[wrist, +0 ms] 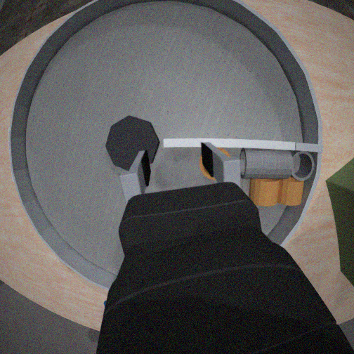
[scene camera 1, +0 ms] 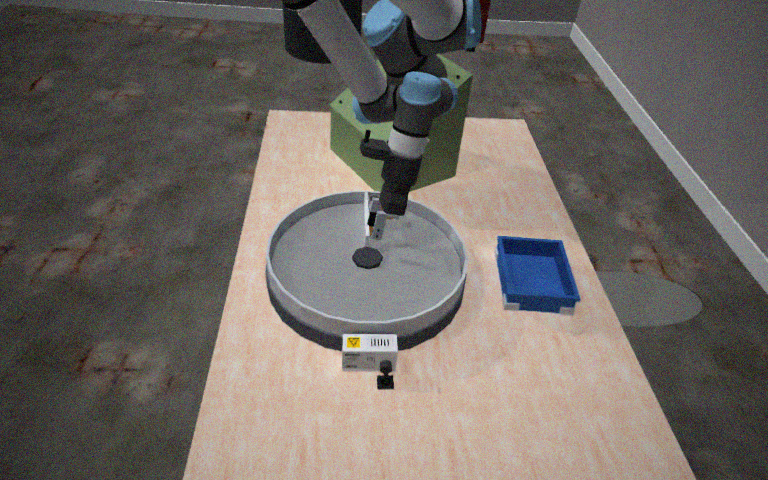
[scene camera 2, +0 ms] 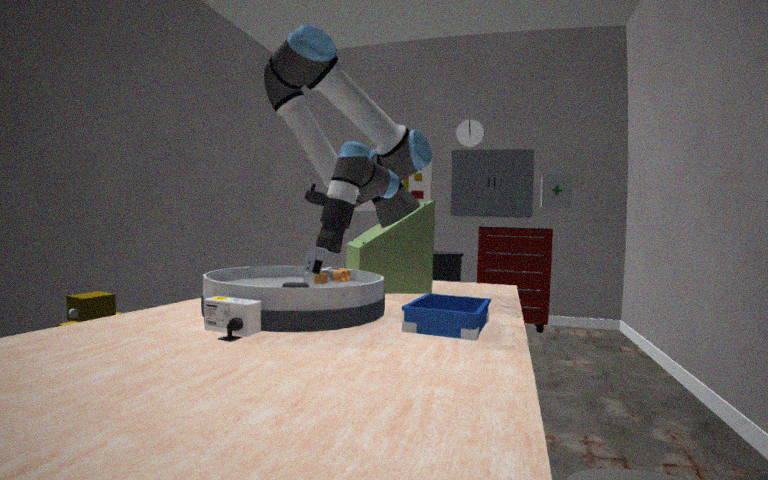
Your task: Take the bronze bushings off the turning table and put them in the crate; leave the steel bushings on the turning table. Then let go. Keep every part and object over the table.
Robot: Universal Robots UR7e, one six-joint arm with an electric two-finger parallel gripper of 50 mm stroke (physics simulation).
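Frame: origin at the arm's base, x ahead, y up, z right, level; metres.
Where they show: gripper, fingertip midpoint: (scene camera 1: pixel 373 232) (scene camera 2: pixel 311 272); arm's base, link origin: (scene camera 2: pixel 401 216).
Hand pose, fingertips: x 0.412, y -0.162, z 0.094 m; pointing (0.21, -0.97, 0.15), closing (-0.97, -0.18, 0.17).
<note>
Each offset is from my fingertips to the centre of the thing. "spot": to the spot under its first point.
The turning table (scene camera 1: pixel 317 294) (scene camera 2: pixel 351 294) (wrist: pixel 165 65) is a grey round tray with a raised rim. My gripper (scene camera 1: pixel 374 225) (scene camera 2: pixel 315 270) (wrist: pixel 175 156) is open and empty, low over it. One upright bronze bushing {dx -0.039, dy -0.019, dz -0.004 m} (scene camera 2: pixel 320 278) (wrist: pixel 222 151) is partly hidden behind the right finger in the wrist view, outside the finger gap. Two bronze bushings (wrist: pixel 265 192) (wrist: pixel 293 192) lie end to end near the rim. Beside them a steel bushing (wrist: pixel 267 163) lies on its side, with an upright steel bushing (wrist: pixel 302 176) at its end. The blue crate {dx +0.039, dy -0.059, dz -0.358 m} (scene camera 1: pixel 540 304) (scene camera 2: pixel 441 323) stands right of the turning table; its visible inside is empty.
A thin white bar {spot: dx -0.070, dy -0.001, dz +0.018 m} (scene camera 1: pixel 366 212) (wrist: pixel 230 143) runs from the rim towards the dark centre hub {dx +0.054, dy -0.027, dz +0.010 m} (scene camera 1: pixel 367 258) (scene camera 2: pixel 295 284) (wrist: pixel 131 142), close beside the bushings. A white box {spot: dx +0.307, dy -0.033, dz -0.003 m} (scene camera 1: pixel 369 353) (scene camera 2: pixel 232 316) and a small black stand (scene camera 1: pixel 385 380) are at the front. The green robot base (scene camera 1: pixel 436 161) (scene camera 2: pixel 396 254) is behind.
</note>
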